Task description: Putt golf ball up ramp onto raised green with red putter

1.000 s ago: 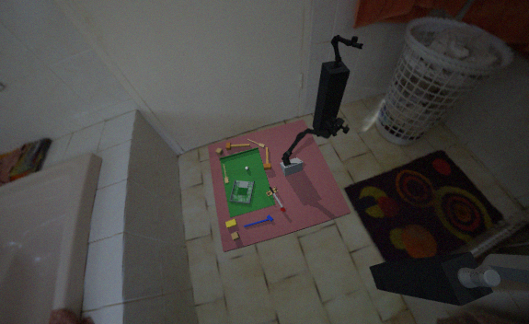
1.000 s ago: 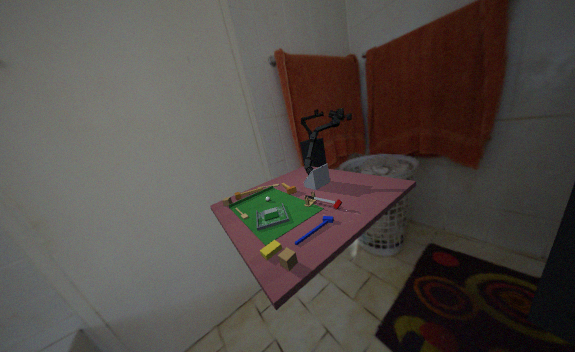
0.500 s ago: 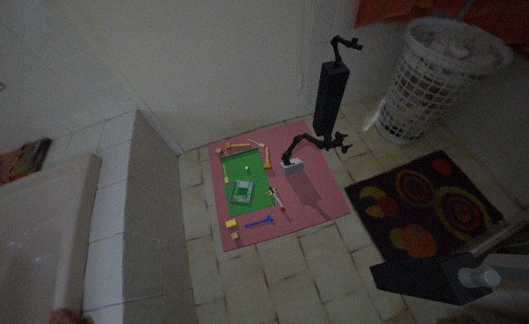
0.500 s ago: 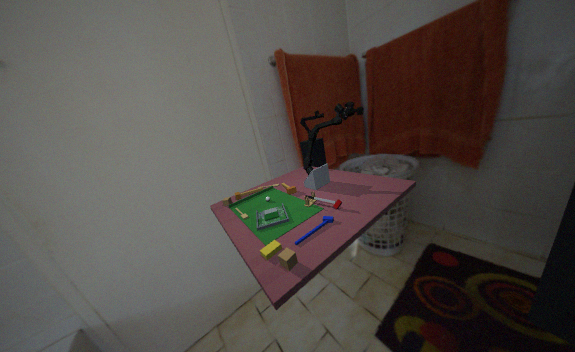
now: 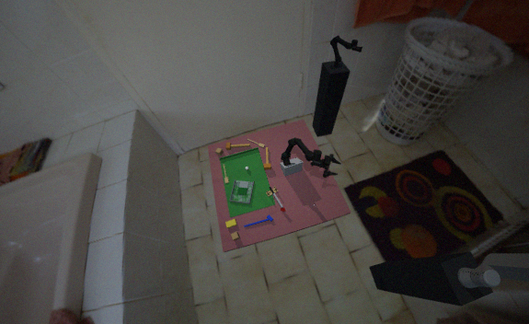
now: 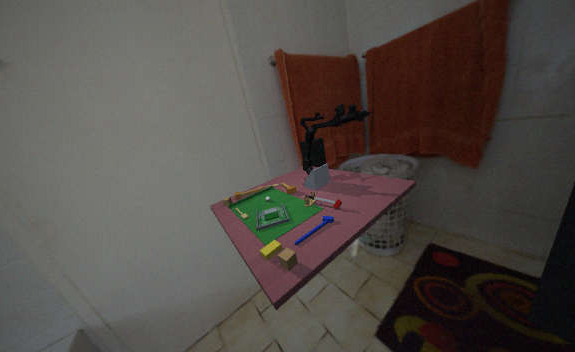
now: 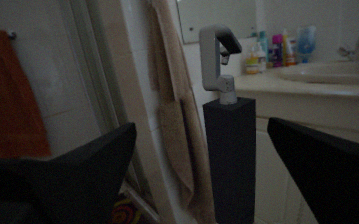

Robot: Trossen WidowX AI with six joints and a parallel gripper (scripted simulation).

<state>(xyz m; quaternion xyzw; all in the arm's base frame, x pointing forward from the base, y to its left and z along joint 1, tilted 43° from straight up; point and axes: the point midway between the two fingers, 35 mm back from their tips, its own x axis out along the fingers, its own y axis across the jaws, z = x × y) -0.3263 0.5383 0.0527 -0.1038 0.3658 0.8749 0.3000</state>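
The red putter lies 490 mm ahead of my gripper tip, 60 mm to the right of it and 530 mm below it. Also, from my gripper tip: yellow block: 990 mm ahead, 80 mm to the left, 560 mm below; then white golf ball: 750 mm ahead, 500 mm to the right, 550 mm below.
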